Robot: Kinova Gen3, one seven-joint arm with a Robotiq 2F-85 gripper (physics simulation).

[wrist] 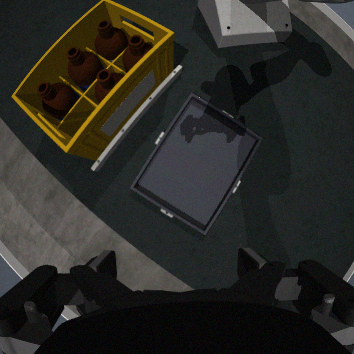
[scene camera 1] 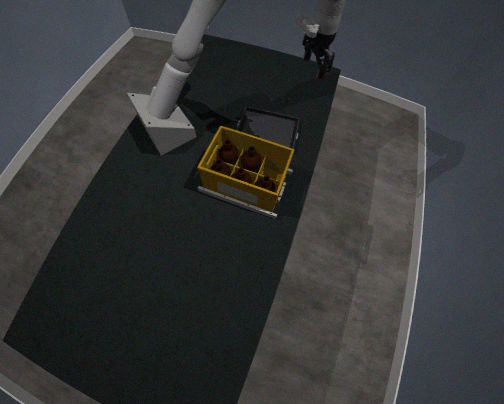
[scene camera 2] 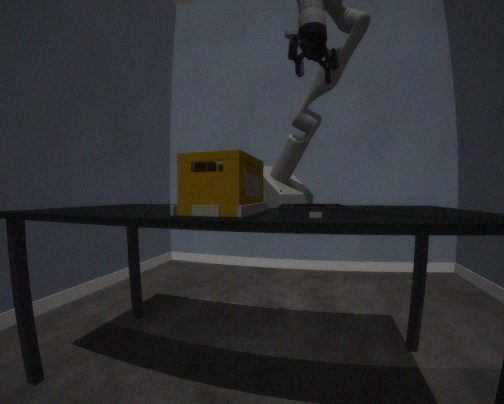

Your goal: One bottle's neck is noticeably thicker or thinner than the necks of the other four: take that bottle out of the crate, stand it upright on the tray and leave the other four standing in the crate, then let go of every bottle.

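Places are measured from the arm's base along level axes (x ahead, y down, z left), in millimetres.
Pixels of known places: gripper, fingertip midpoint: (wrist: 176, 264) (scene camera 1: 312, 69) (scene camera 2: 315, 79); arm's base, origin of the base link: (scene camera 1: 158, 112) (scene camera 2: 278, 177).
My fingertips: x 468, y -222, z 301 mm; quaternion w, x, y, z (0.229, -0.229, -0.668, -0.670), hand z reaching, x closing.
Ahead of a thing's pixels: the offset from my fingertips to its top centre. Level surfaces: height alone.
The yellow crate @(dx -42, dy +181, dz -309 mm) (scene camera 1: 211, 181) (scene camera 2: 215, 190) (wrist: 167, 52) holds five upright brown bottles in six compartments. In the wrist view, three stand in the far row: one bottle @(dx -115, dy +193, dz -368 mm) (wrist: 111, 42), a middle bottle @(dx -35, dy +193, dz -356 mm) (wrist: 84, 70) and a lower-left bottle @(dx +50, dy +193, dz -334 mm) (wrist: 57, 100). Two stand in the row nearer the tray: an upper bottle @(dx -138, dy +193, dz -287 mm) (wrist: 134, 59) and a middle bottle @(dx -53, dy +193, dz -262 mm) (wrist: 106, 91); that row's lower-left compartment is empty. I cannot tell which neck differs. The dark grey tray @(dx -105, dy +331, dz -45 mm) (scene camera 1: 277, 129) (scene camera 2: 305, 210) (wrist: 185, 175) is empty. My gripper (scene camera 1: 315, 67) (scene camera 2: 314, 78) (wrist: 176, 264) is open and empty, high above the table.
Pale rails, including the long one (scene camera 1: 237, 202) (wrist: 137, 117), lie along the crate's base. The arm's pale base (scene camera 1: 170, 132) (wrist: 250, 25) stands on the dark table @(dy +356 mm) (scene camera 1: 150, 260) beside the crate and tray. Small pale tabs sit at the tray's sides.
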